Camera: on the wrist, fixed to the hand. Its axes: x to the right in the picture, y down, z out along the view.
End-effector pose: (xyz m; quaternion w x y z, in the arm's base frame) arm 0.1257 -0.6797 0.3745 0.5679 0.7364 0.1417 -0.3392
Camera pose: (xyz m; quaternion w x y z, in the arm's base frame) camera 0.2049 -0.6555 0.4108 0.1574 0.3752 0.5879 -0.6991
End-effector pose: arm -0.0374 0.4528 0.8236 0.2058 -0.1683 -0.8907 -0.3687
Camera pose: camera -0.0198 0.4626 0.9118 0.1937 -0.5002 0.7474 0.3920
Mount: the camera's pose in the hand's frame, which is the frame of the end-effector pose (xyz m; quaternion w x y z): 0.0296 0.0663 -0.0539 0.6862 -0.0032 -0.0760 -0.7234
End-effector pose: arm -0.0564 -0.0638 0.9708 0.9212 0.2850 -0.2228 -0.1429
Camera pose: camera 0.0046 0.0023 0.9798 0.5128 0.3430 -0.0163 -0.7869
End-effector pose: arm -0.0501 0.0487 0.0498 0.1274 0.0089 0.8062 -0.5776
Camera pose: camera -0.0785 0.1171 -0.0020 0.2691 0.6214 -0.5519 0.4866
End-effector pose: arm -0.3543 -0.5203 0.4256 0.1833 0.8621 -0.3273 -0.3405
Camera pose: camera -0.3289 -0.5833 0.4853 0.1427 -0.8019 -0.3862 0.4329
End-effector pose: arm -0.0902 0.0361 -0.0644 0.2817 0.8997 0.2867 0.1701
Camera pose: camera -0.0645 0.0314 0.0222 0.3410 0.4220 0.8257 -0.1545
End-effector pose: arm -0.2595 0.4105 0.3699 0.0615 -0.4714 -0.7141 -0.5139
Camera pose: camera -0.2483 0.3877 0.4567 0.3853 -0.1539 0.8341 0.3636
